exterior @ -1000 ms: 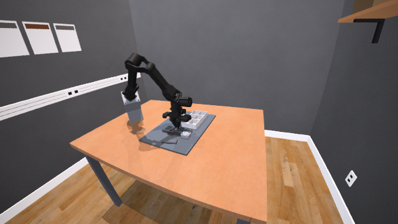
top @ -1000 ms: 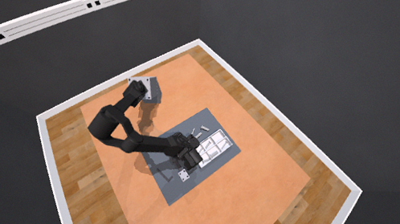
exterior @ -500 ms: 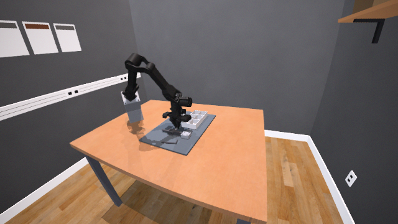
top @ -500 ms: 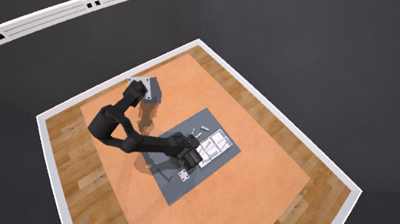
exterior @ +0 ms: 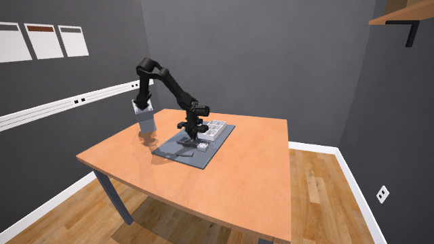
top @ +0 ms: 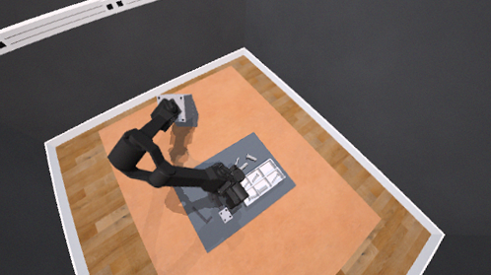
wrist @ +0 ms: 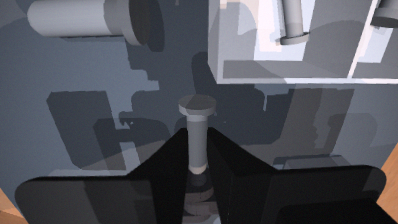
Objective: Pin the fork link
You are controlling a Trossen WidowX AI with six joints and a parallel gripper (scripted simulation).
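Now: hand 50 mm to the left of the dark flat bar, 30 mm above it and 10 mm short of it. Round my hand: dark fork link (50 mm to the right, 30 mm below, 30 mm behind); grey mat (50 mm to the left, 50 mm below, 10 mm ahead); thick headed pin (70 mm to the left, 40 mm behind, 30 mm below).
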